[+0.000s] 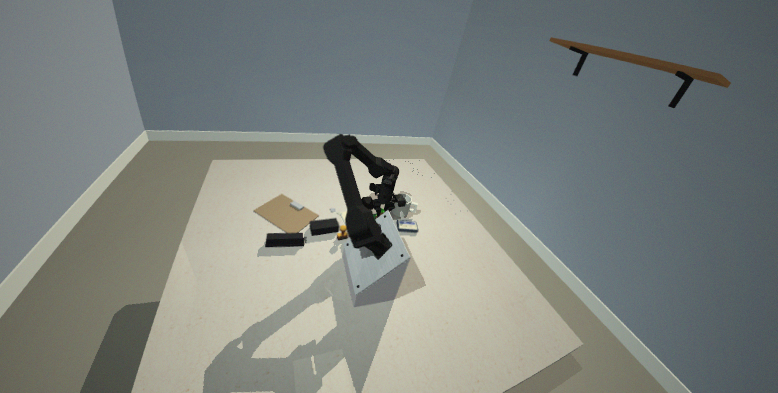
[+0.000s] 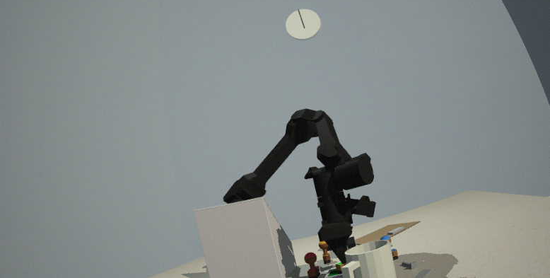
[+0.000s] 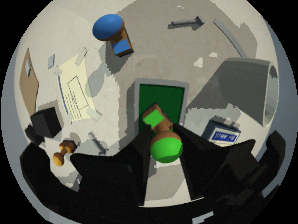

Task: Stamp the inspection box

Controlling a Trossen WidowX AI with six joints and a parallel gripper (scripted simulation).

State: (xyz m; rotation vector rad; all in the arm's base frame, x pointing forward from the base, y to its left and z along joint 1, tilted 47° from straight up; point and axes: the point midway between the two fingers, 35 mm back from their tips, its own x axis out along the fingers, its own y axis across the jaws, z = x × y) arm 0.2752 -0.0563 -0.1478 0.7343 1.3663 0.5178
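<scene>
Right now my gripper tip is 3 cm above the ink pad. Round my gripper tip: red-knobbed stamp: 8 cm behind, 6 cm to the left, 2 cm below; cream card: 5 cm ahead, 12 cm to the left, 4 cm below; blue-knobbed stamp: 10 cm ahead, 3 cm to the left, 2 cm below.
</scene>
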